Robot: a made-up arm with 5 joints. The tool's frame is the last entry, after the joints.
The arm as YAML. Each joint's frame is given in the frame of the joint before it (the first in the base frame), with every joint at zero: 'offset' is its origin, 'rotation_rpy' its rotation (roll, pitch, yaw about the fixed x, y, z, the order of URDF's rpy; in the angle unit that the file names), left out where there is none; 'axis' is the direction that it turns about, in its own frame. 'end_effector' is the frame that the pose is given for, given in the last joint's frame.
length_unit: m
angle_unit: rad
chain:
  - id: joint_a
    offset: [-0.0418, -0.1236, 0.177]
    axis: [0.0, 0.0, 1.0]
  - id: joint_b
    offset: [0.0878, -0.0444, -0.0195]
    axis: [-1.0, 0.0, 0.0]
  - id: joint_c
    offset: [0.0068, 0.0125, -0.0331]
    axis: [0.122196, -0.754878, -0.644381]
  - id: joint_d
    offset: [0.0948, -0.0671, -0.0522]
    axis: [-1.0, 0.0, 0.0]
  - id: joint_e
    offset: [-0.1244, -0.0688, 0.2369]
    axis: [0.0, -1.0, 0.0]
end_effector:
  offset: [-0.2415, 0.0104, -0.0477]
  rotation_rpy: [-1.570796, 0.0, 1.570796]
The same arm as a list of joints. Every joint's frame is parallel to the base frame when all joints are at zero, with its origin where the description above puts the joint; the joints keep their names.
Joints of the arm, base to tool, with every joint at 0 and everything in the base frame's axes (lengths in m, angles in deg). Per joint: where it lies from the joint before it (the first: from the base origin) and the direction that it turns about. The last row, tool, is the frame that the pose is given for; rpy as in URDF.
joint_a: axis 0 0 1 origin -0.0418 -0.1236 0.1770
joint_b: axis -1 0 0 origin 0.0878 -0.0444 -0.0195
joint_c: axis 0.122196 -0.754878 -0.644381 origin 0.0068 0.0125 -0.0331
joint_d: axis -1 0 0 origin 0.0948 -0.0671 -0.0522
joint_e: axis 0 -1 0 origin -0.1244 -0.0688 0.2369
tool: origin -0.2415 0.0104 -0.0477 rpy -90.00 0.00 90.00

